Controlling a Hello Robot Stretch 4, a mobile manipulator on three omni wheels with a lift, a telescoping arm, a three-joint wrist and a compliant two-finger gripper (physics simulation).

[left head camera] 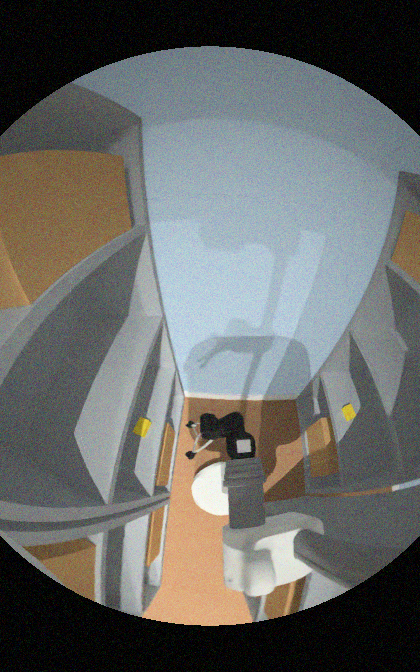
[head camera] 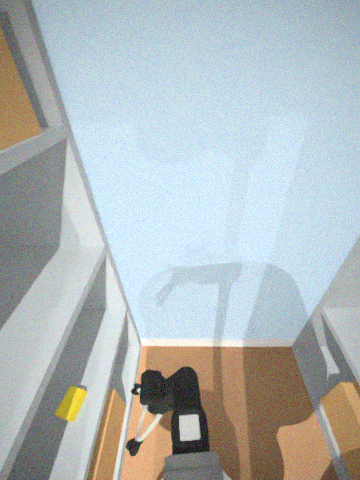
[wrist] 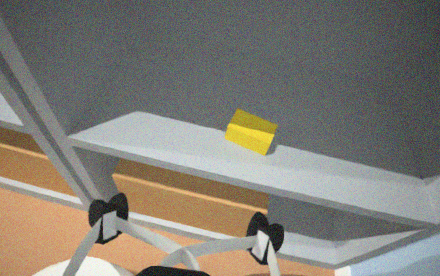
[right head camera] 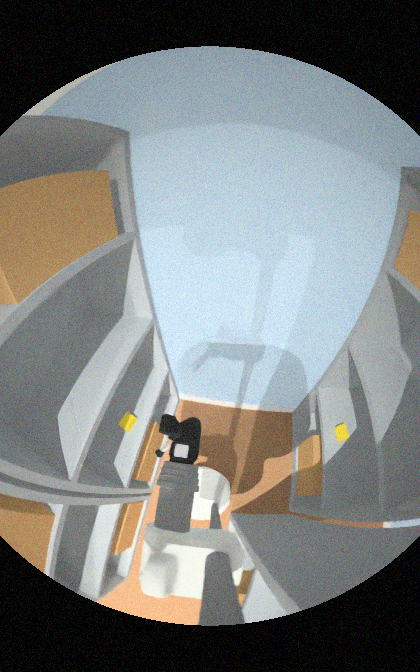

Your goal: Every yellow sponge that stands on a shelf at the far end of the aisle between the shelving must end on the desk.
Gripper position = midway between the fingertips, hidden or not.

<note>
I see my gripper (head camera: 132,417).
My gripper is seen too in the wrist view (wrist: 189,218).
</note>
